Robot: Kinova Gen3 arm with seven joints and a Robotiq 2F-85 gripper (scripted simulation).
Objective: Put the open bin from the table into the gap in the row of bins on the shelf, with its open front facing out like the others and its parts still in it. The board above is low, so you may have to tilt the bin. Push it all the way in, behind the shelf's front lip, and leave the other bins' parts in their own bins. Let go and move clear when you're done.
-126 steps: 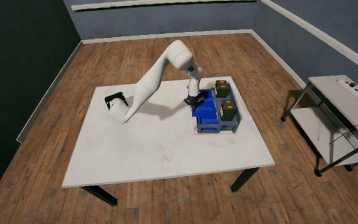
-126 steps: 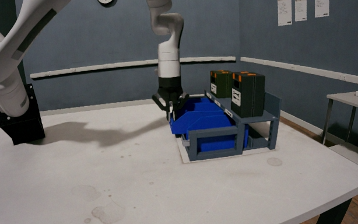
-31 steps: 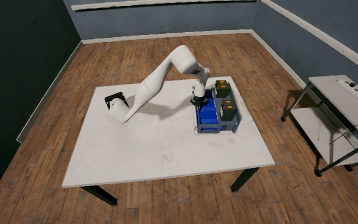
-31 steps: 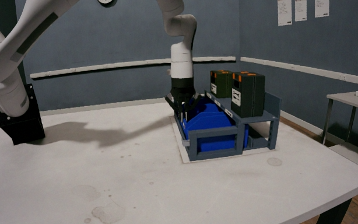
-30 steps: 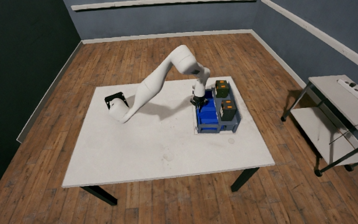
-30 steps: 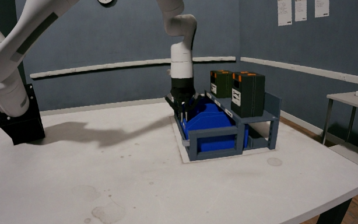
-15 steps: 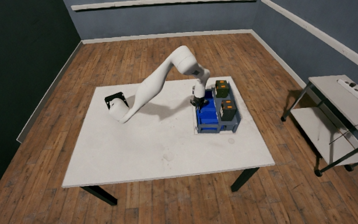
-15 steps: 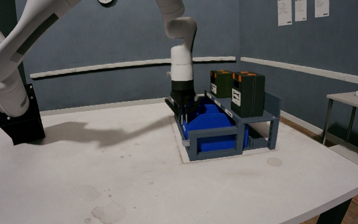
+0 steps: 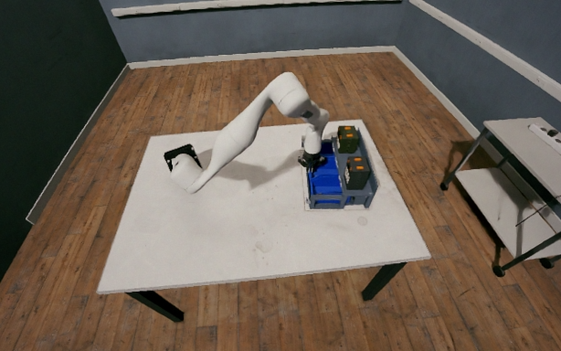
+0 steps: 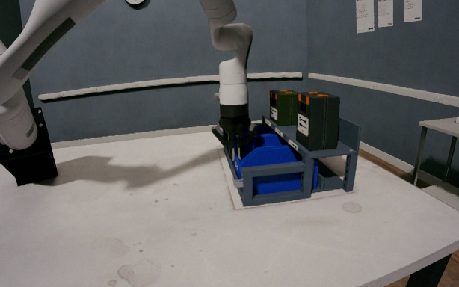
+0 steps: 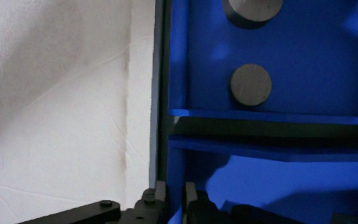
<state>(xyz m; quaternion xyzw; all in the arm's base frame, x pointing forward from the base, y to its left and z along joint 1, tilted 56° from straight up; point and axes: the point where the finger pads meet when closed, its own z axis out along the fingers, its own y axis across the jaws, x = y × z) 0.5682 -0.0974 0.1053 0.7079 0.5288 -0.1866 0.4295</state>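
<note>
My hand is 50 mm to the left of the grey block, 30 mm above it and 20 mm short of it. The rest, counted from my hand: grey shelf: 100 mm ahead, 50 mm to the right, 20 mm above.
</note>
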